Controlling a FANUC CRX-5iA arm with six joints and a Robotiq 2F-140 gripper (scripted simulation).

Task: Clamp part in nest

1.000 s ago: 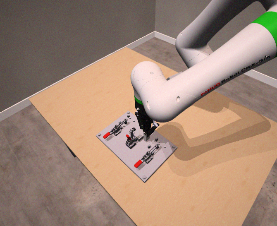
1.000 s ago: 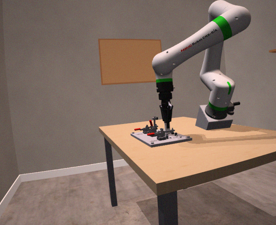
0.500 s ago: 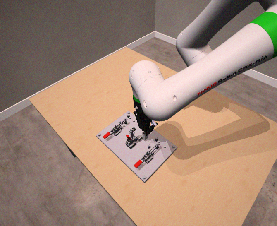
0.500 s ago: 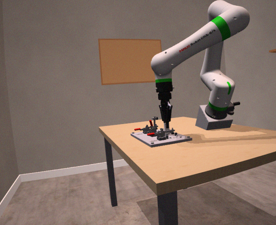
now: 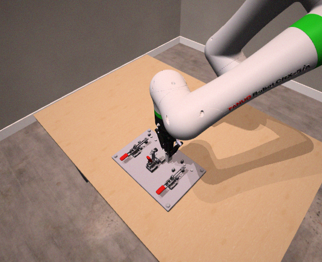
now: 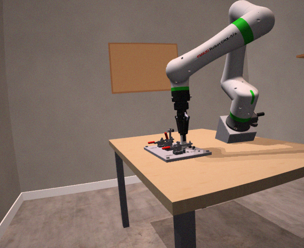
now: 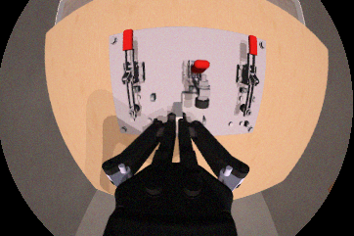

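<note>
Now: hand 30 mm to the left of the grey part and 20 mm above it. From my hand the other things lie so: grey fixture plate 50 mm below, 50 mm ahead, 20 mm to the right; clamp 90 mm to the left, 60 mm ahead, 10 mm below.
</note>
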